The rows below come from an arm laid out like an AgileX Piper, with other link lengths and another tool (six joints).
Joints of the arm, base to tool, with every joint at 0 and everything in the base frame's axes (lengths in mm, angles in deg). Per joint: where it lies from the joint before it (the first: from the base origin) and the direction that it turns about. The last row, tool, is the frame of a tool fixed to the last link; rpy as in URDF.
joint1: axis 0 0 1 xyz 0.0 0.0 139.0
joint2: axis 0 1 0 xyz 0.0 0.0 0.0
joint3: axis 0 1 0 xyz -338.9 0.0 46.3
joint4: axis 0.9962 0 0.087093 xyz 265.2 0.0 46.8
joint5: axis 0 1 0 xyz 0.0 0.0 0.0
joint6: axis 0.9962 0 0.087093 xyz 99.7 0.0 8.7
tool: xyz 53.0 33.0 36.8 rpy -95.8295 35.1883 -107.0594
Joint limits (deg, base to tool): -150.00..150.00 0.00..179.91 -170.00..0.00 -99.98..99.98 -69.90..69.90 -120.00..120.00
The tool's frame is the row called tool.
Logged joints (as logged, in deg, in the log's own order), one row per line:
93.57 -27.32 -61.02 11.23 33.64 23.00
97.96 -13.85 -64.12 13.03 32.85 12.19
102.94 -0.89 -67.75 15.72 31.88 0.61
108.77 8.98 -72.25 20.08 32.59 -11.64
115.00 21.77 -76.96 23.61 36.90 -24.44
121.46 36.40 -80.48 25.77 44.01 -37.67
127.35 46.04 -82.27 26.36 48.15 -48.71
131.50 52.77 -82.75 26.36 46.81 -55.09
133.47 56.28 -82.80 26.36 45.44 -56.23
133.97 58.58 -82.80 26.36 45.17 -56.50
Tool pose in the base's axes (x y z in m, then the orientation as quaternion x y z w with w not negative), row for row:
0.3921 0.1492 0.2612 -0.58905 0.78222 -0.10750 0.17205
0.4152 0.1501 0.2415 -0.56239 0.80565 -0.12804 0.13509
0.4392 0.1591 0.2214 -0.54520 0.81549 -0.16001 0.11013
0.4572 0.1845 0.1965 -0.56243 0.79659 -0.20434 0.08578
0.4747 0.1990 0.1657 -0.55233 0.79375 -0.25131 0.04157
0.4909 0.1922 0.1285 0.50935 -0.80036 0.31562 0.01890
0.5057 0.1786 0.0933 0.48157 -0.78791 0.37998 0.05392
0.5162 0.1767 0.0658 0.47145 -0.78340 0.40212 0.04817
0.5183 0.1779 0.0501 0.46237 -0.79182 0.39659 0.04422
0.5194 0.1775 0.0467 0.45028 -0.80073 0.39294 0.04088
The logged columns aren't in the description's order. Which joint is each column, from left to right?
Columns, left to right: joint2, joint6, joint3, joint1, joint5, joint4.
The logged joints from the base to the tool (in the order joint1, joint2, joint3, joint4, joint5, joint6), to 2 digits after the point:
11.23 93.57 -61.02 23.00 33.64 -27.32
13.03 97.96 -64.12 12.19 32.85 -13.85
15.72 102.94 -67.75 0.61 31.88 -0.89
20.08 108.77 -72.25 -11.64 32.59 8.98
23.61 115.00 -76.96 -24.44 36.90 21.77
25.77 121.46 -80.48 -37.67 44.01 36.40
26.36 127.35 -82.27 -48.71 48.15 46.04
26.36 131.50 -82.75 -55.09 46.81 52.77
26.36 133.47 -82.80 -56.23 45.44 56.28
26.36 133.97 -82.80 -56.50 45.17 58.58

